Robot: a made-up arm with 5 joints.
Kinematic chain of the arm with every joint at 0, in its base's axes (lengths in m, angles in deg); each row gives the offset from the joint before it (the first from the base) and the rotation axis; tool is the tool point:
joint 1: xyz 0 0 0.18 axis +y
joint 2: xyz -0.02 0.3 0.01 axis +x
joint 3: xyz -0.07 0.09 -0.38 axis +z
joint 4: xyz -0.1 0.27 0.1 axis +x
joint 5: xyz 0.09 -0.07 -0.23 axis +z
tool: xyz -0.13 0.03 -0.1
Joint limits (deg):
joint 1: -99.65..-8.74
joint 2: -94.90..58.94
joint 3: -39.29..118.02
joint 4: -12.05..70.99
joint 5: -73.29..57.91
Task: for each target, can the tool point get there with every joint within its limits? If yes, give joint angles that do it. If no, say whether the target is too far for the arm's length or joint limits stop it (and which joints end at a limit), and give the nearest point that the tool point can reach.
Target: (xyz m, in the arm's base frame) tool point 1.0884 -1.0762 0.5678
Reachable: no: too far | nearest point 0.5311 -0.3010 0.3081 | short by 0.989 m
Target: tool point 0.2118 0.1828 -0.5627
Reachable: yes | joints -54.46 -31.41 55.73 19.93 -26.56
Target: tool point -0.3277 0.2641 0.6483
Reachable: no: joint limits stop it (at a limit: joint 1, joint 2, joint 3, joint 4) | nearest point -0.5941 -0.0542 0.4232 | short by 0.472 m
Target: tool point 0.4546 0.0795 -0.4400
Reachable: yes | joints -39.93 -58.67 -20.81 51.68 43.34
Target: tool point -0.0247 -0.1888 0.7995
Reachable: no: joint limits stop it (at a limit: joint 1, joint 2, joint 3) | nearest point -0.1728 -0.2811 0.3197 | short by 0.511 m
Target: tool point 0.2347 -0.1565 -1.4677
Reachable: no: too far | nearest point 0.1157 0.0732 -0.6323 | short by 0.875 m
